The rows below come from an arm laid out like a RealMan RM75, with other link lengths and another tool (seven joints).
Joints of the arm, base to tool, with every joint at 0 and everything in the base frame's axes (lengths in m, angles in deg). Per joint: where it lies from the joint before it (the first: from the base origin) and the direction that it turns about. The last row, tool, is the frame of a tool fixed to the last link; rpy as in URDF.
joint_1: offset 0 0 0.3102 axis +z
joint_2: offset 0 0 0 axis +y
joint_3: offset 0 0 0.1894 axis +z
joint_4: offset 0 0 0 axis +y
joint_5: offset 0 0 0.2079 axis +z
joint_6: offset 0 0 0 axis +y
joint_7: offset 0 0 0.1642 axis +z
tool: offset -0.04 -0.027 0.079 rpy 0 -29.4 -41.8
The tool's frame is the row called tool.
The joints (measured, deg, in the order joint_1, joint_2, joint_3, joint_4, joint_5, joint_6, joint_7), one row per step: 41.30 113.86 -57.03 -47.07 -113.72 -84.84 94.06; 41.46 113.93 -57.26 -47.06 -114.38 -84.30 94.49; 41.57 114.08 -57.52 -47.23 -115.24 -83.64 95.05; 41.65 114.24 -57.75 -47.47 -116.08 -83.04 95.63; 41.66 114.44 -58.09 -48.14 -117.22 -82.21 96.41; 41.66 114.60 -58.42 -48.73 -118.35 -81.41 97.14; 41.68 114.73 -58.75 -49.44 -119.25 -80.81 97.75; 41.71 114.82 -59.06 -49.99 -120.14 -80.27 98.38; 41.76 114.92 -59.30 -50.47 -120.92 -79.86 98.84; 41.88 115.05 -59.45 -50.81 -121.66 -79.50 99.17; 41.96 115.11 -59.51 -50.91 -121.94 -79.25 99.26; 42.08 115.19 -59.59 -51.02 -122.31 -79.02 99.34
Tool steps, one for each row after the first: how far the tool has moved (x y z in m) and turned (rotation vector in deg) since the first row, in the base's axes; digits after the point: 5 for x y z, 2 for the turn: 0.00197 0.00139 -0.00184 0.09 -0.72 -0.36; 0.00436 0.00309 -0.00385 0.27 -1.61 -0.79; 0.00656 0.00470 -0.00553 0.47 -2.45 -1.19; 0.00910 0.00736 -0.00657 1.00 -3.66 -1.55; 0.01197 0.00995 -0.00742 1.53 -4.87 -1.91; 0.01316 0.01217 -0.00754 2.05 -5.87 -1.97; 0.01486 0.01414 -0.00778 2.46 -6.84 -2.15; 0.01597 0.01566 -0.00803 2.80 -7.67 -2.20; 0.01668 0.01697 -0.00853 3.08 -8.38 -2.17; 0.01679 0.01786 -0.00868 3.28 -8.65 -2.14; 0.01682 0.01861 -0.00913 3.44 -9.01 -2.03
